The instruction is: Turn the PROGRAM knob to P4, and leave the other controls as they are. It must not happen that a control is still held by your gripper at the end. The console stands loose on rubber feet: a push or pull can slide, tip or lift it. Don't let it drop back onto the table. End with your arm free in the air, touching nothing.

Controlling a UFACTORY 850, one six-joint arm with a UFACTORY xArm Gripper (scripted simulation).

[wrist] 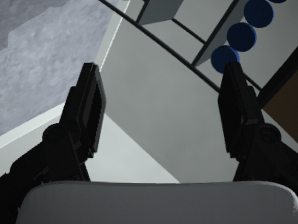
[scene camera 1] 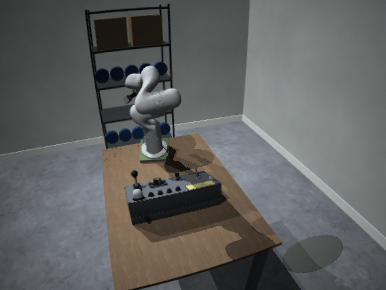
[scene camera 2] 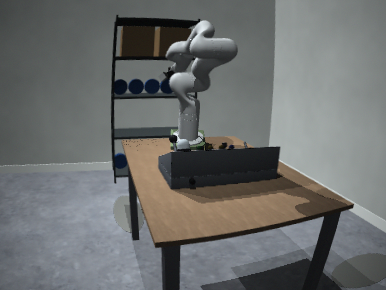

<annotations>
dark console: scene camera 1; scene camera 2; not seen in the wrist view (out of frame)
same spot on dark console: (scene camera 2: 201,168) = (scene camera 1: 153,209)
</annotations>
